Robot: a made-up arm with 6 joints.
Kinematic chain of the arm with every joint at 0, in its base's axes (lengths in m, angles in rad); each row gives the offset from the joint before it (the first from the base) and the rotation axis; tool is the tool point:
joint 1: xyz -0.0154 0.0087 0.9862 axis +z
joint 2: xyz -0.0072 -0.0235 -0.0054 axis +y
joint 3: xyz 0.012 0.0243 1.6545 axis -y
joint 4: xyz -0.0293 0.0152 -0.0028 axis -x
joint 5: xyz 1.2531 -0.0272 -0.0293 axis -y
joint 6: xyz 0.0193 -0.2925 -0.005 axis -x
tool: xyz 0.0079 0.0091 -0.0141
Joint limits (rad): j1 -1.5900..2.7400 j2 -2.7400..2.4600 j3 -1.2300..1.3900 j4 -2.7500..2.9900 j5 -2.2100..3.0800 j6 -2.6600..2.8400
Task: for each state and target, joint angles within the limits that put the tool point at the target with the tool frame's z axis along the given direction. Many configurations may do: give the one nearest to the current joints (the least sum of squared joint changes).
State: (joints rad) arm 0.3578 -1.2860 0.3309 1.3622 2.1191 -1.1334
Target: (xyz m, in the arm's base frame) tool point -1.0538 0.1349 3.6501 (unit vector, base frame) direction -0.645 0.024 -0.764
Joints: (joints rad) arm -0.0869 -0.5550 0.9161 1.6394 1.6564 -0.5966
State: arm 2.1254 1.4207 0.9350 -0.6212 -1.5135 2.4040
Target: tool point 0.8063 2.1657 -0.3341 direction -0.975 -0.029 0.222
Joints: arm 1.3439 1.7340 0.8007 -0.0664 -1.1931 1.9287
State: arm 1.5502 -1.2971 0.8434 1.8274 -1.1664 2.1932
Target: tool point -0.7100 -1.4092 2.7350 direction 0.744 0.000 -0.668
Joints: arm 1.2131 -1.2835 0.0278 2.1468 -1.0219 2.3166
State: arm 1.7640 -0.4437 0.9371 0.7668 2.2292 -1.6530
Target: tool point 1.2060 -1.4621 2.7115 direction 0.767 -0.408 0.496
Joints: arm 2.1423 -1.2331 0.4573 0.6933 1.9934 -2.2638
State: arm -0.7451 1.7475 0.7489 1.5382 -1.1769 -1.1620
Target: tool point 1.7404 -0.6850 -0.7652 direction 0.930 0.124 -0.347
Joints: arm -0.4051 1.8801 0.3250 1.8717 -1.0184 -1.1348
